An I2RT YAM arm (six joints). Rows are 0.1 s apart.
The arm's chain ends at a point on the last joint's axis. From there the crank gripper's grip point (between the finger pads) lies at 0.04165 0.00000 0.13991 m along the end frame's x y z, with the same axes.
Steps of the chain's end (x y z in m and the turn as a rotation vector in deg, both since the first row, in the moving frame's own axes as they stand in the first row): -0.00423 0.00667 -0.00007 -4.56 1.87 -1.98; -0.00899 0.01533 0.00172 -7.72 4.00 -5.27; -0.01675 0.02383 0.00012 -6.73 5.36 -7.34; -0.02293 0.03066 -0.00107 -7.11 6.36 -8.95; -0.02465 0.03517 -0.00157 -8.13 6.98 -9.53
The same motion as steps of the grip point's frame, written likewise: 0.00048 0.01622 -0.00189 -4.56 1.87 -1.98; 0.00131 0.02963 -0.00252 -7.72 4.00 -5.27; -0.00322 0.03379 -0.00501 -6.73 5.36 -7.34; -0.00695 0.03993 -0.00718 -7.11 6.36 -8.95; -0.00702 0.04619 -0.00854 -8.13 6.98 -9.53
